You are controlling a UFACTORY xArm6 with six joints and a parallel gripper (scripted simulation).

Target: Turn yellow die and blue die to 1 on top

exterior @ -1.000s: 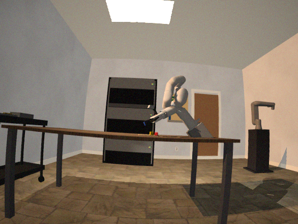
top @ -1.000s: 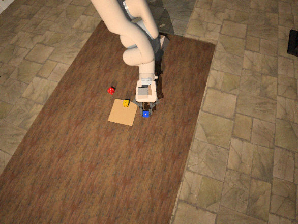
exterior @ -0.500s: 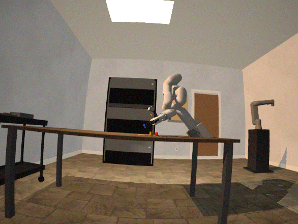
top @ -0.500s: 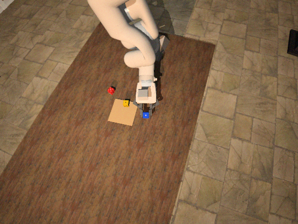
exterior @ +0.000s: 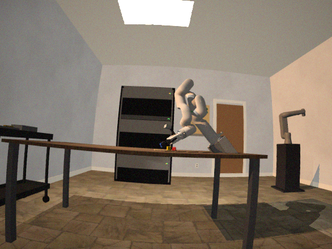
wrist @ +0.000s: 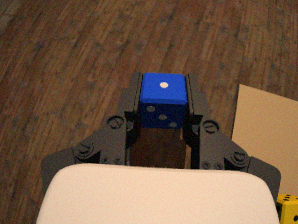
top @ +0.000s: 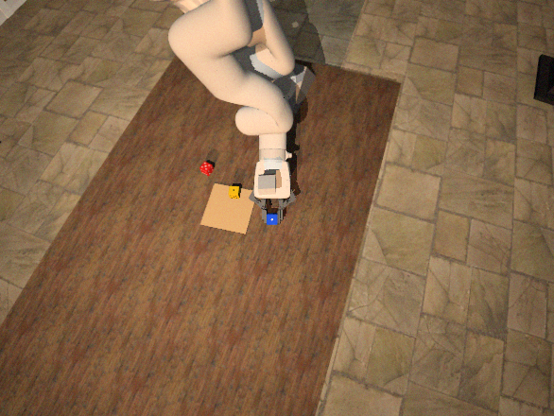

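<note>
Now: the tan mat 1 cm ahead of my hand, 14 cm to the right of it and 5 cm below it. From my hand the other things lie so: yellow die: 3 cm behind, 14 cm to the right, 3 cm below; red die: 7 cm behind, 27 cm to the right, 3 cm below; blue die: 1 cm below.
</note>
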